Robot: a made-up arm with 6 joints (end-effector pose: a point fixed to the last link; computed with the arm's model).
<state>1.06 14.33 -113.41 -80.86 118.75 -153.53</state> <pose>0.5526 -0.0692 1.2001 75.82 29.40 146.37</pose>
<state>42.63 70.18 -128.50 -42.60 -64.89 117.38</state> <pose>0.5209 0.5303 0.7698 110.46 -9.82 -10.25</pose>
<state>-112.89 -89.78 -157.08 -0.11 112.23 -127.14</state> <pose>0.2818 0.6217 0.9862 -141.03 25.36 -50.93</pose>
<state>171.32 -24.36 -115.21 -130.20 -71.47 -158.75</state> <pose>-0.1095 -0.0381 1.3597 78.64 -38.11 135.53</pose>
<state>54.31 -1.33 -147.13 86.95 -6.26 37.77</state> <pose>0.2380 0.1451 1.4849 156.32 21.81 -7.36</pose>
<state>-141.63 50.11 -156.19 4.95 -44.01 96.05</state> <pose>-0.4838 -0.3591 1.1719 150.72 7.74 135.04</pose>
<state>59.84 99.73 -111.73 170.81 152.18 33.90</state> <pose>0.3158 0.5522 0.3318 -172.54 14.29 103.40</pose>
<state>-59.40 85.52 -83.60 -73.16 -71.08 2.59</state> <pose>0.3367 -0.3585 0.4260 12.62 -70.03 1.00</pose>
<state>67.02 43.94 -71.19 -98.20 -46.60 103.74</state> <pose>0.1389 0.5514 0.7114 46.41 -17.31 65.64</pose>
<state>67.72 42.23 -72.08 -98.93 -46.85 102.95</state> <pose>0.1333 0.5556 0.7301 46.12 -20.44 67.71</pose>
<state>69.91 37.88 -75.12 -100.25 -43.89 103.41</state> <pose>0.1159 0.5715 0.7768 42.76 -27.99 70.47</pose>
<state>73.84 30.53 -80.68 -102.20 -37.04 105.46</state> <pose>0.0813 0.5921 0.8616 36.28 -40.91 73.51</pose>
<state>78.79 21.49 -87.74 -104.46 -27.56 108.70</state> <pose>0.0335 0.5966 0.9770 30.14 -57.64 74.64</pose>
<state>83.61 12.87 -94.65 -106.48 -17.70 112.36</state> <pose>-0.0127 0.5731 1.0964 34.78 -74.35 65.20</pose>
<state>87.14 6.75 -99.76 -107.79 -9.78 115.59</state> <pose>-0.0424 0.5370 1.1849 89.97 -82.44 6.48</pose>
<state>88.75 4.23 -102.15 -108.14 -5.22 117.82</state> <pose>-0.0529 0.5177 1.2241 124.88 -79.00 -30.65</pose>
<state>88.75 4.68 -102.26 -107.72 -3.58 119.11</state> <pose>-0.0509 0.5234 1.2226 120.82 -77.28 -28.02</pose>
